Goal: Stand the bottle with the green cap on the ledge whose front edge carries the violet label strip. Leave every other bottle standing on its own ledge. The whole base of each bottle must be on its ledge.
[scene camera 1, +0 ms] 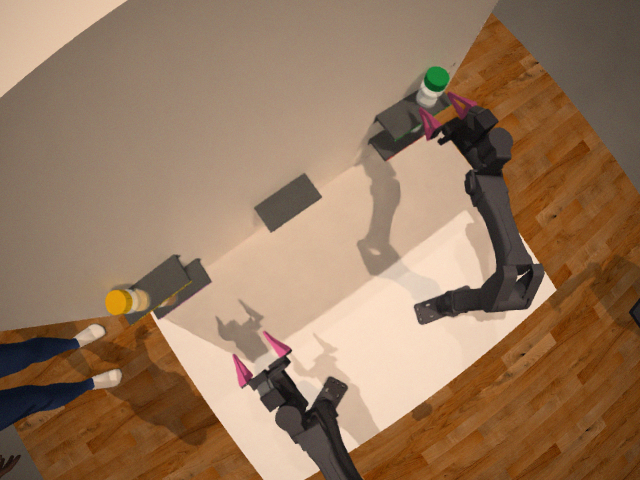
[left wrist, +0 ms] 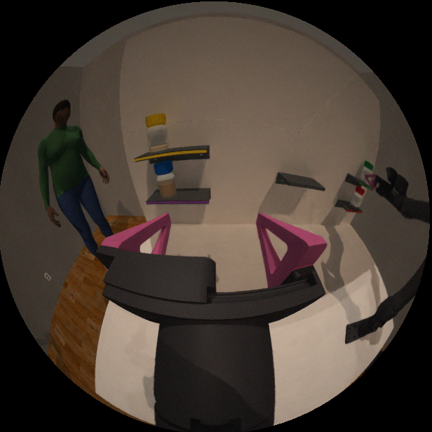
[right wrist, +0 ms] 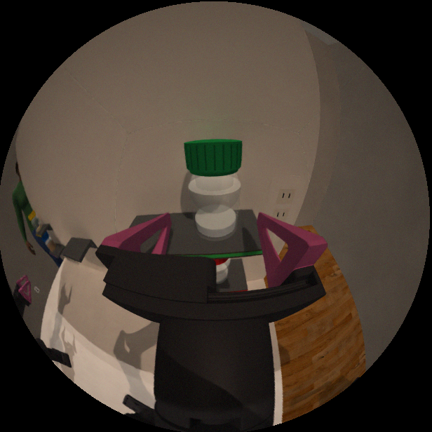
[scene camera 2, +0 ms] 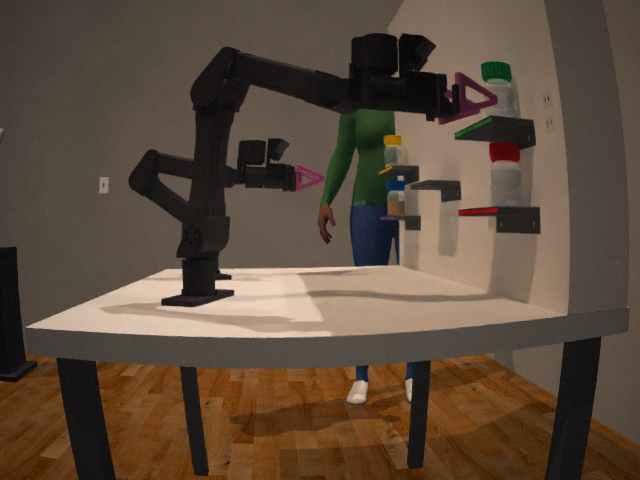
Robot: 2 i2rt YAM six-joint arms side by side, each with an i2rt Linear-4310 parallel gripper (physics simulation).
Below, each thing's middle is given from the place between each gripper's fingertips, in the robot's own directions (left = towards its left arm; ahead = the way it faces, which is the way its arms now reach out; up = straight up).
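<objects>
Counted from my left hand: bare ledge (scene camera 1: 298, 195), 21 cm ahead, 29 cm to the right, 3 cm below; violet-strip ledge (scene camera 1: 199, 277), 25 cm ahead, 10 cm to the left, 10 cm below; yellow-capped bottle (scene camera 1: 127, 301), 24 cm ahead, 14 cm to the left, 10 cm above. Relative to the yellow-strip ledge (scene camera 1: 166, 279), my left hand is 4 cm below it, 10 cm to the right of it and 25 cm short of it.
Counted from my right hand: bare ledge, 5 cm ahead, 43 cm to the left, 11 cm below; green-strip ledge (scene camera 1: 403, 116), 2 cm ahead, 4 cm to the left, 4 cm below; red-strip ledge (scene camera 1: 386, 147), 2 cm ahead, 4 cm to the left, 18 cm below; green-capped bottle (scene camera 2: 497, 75), 2 cm above and 2 cm ahead.
</objects>
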